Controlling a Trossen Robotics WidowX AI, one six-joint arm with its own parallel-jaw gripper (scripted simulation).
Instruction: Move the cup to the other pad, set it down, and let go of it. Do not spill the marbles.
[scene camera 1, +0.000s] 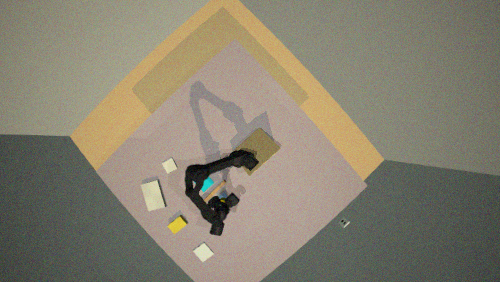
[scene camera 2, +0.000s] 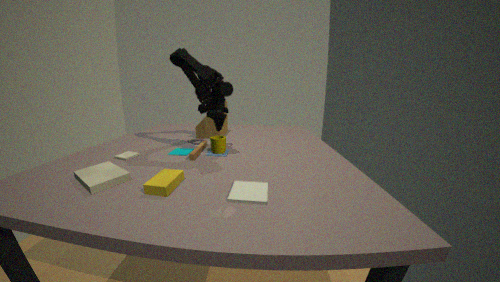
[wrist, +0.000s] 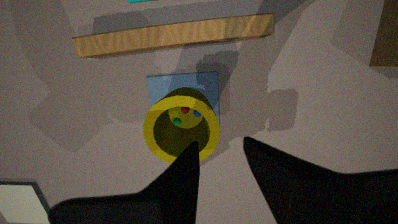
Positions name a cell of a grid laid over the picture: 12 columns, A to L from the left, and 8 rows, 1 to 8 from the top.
Labels:
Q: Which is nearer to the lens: the pale slab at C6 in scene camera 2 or the white tile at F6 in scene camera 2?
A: The white tile.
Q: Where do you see the gripper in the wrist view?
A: At G6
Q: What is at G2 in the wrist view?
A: A wooden bar.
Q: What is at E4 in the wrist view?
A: A blue pad.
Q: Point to a yellow cup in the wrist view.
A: F6

